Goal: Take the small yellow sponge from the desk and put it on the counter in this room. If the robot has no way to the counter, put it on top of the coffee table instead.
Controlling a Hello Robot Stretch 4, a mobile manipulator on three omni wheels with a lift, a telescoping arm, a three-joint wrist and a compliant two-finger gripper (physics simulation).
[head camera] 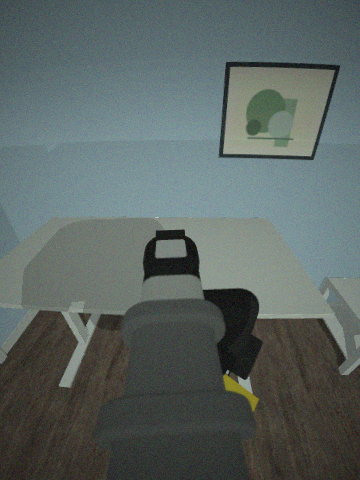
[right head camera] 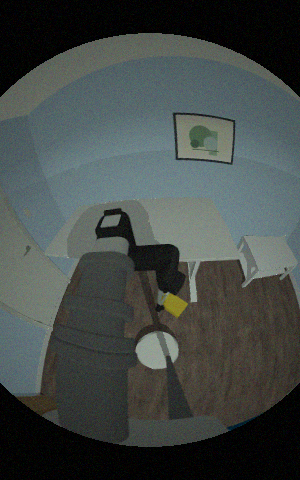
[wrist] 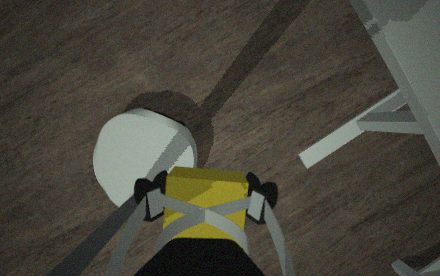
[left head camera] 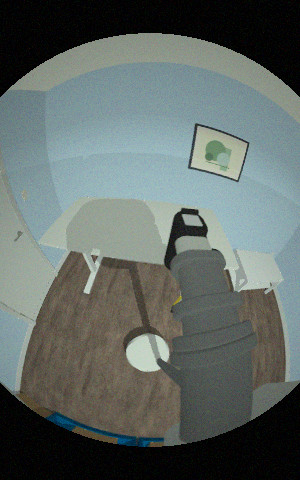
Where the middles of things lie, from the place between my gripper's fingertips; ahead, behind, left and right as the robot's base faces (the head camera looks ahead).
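The small yellow sponge point(wrist: 203, 187) is here, and my gripper is 20 mm past it, 20 mm to the left of it and 20 mm below it. As for the framed picture point(head camera: 272, 110), I see it 1000 mm ahead of my hand, 480 mm to the right and 540 mm above.
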